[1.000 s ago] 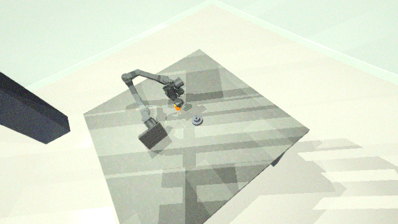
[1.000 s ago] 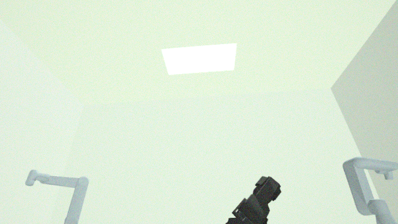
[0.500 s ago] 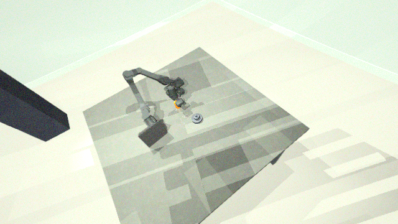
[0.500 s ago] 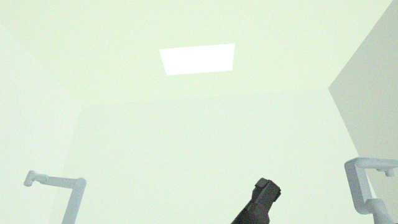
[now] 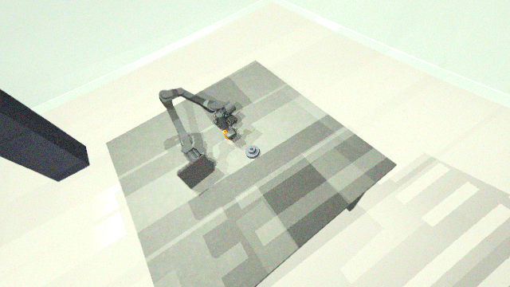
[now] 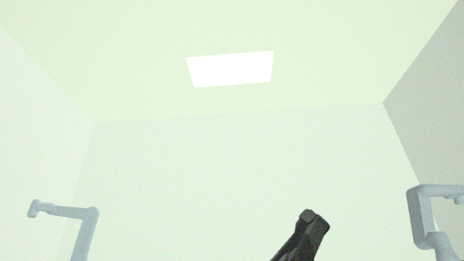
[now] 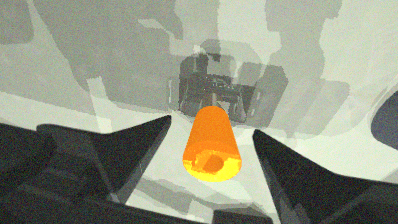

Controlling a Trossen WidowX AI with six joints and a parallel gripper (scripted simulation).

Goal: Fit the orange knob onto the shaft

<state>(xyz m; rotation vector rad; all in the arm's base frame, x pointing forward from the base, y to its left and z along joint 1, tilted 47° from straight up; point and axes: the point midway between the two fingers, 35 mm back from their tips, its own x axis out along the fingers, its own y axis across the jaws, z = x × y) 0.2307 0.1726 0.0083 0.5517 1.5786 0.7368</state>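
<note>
The round pedestal lies 200 mm to the right of my gripper tip, 60 mm ahead of it and 20 mm above it. Also, from my gripper tip: orange knob: 20 mm above.
</note>
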